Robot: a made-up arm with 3 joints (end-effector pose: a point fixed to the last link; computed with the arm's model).
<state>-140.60 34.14 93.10</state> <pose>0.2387 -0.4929 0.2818 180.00 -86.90 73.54</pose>
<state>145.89 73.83 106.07</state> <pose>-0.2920 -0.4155 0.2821 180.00 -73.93 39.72</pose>
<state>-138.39 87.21 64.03</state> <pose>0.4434 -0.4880 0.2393 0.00 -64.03 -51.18</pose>
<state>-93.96 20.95 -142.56</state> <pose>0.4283 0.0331 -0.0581 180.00 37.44 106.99</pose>
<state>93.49 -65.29 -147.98</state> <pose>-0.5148 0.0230 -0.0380 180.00 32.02 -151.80</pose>
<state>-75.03 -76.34 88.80</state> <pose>0.2808 -0.0669 0.2791 0.00 -88.80 -151.37</pose>
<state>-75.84 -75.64 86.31</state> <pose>0.2728 -0.0771 0.2769 0.00 -86.31 -151.48</pose>
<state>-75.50 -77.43 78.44</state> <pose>0.2418 -0.0854 0.2673 0.00 -78.44 -152.93</pose>
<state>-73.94 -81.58 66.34</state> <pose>0.1938 -0.0855 0.2446 0.00 -66.34 -155.52</pose>
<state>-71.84 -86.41 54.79</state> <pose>0.1498 -0.0748 0.2149 0.00 -54.79 -158.25</pose>
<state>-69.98 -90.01 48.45</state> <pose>0.1258 -0.0605 0.1956 0.00 -48.45 -159.99</pose>
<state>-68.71 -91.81 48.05</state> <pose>0.1211 -0.0498 0.1943 0.00 -48.05 -160.52</pose>
